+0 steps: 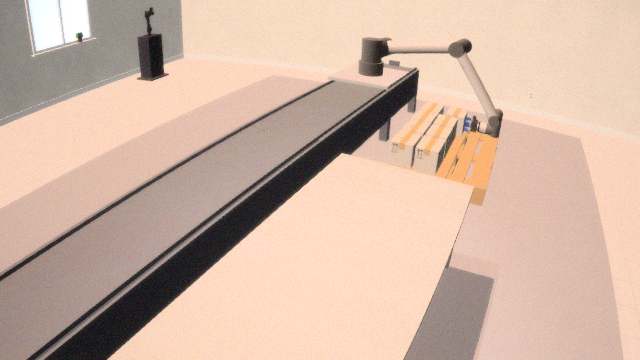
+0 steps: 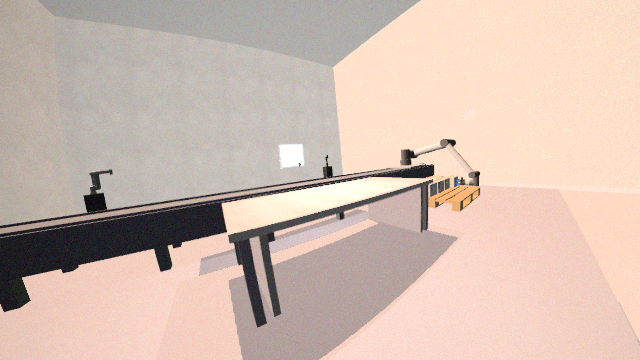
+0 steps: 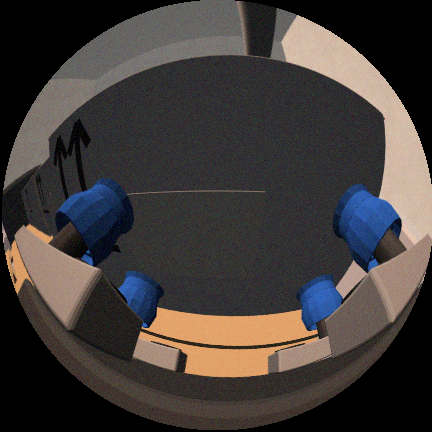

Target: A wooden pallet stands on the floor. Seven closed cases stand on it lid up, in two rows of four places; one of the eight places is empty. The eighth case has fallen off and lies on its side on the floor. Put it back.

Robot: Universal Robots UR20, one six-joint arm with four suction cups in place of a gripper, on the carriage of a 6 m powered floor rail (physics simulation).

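Places are measured from the arm's base along level axes (x down, y ahead, z right), in metres.
Where they show: end effector, tool point: (image 1: 465,123) (image 2: 456,182) (image 3: 233,264); arm's base, origin of the base link: (image 1: 370,73) (image 2: 405,165).
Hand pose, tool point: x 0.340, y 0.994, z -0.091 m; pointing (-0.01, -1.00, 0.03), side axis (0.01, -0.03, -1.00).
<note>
Each offset is from my tool point to the centre of the thing. Level surfaces: height alone.
The suction gripper (image 1: 468,124) (image 2: 459,181) (image 3: 227,252) is level, low over the wooden pallet (image 1: 481,156) (image 2: 469,196) (image 3: 225,361). Its four blue cups face the dark upright side of a case @[dz +0.030, dx -0.012, dy -0.094 m] (image 1: 457,114) (image 3: 225,145) at the pallet's far end, very close to it; contact is hard to tell, but no hold shows, so it reads as open. That case stands lid up, with up arrows on its left face. Taped cases @[dz +0.646, dx -0.012, dy -0.341 m] (image 1: 416,131) form a long row on the rail side, with further cases @[dz +0.947, dx -0.012, dy -0.142 m] (image 1: 436,146) beside them. No case lying on its side shows.
The dark floor rail (image 1: 280,192) (image 2: 190,225) runs beside the pallet, at the cases' side. A large table @[dx -0.300 m] (image 1: 320,240) (image 2: 320,196) stands near the pallet's front end. Small dark robots on pedestals (image 1: 151,57) (image 2: 95,202) stand beyond the rail.
</note>
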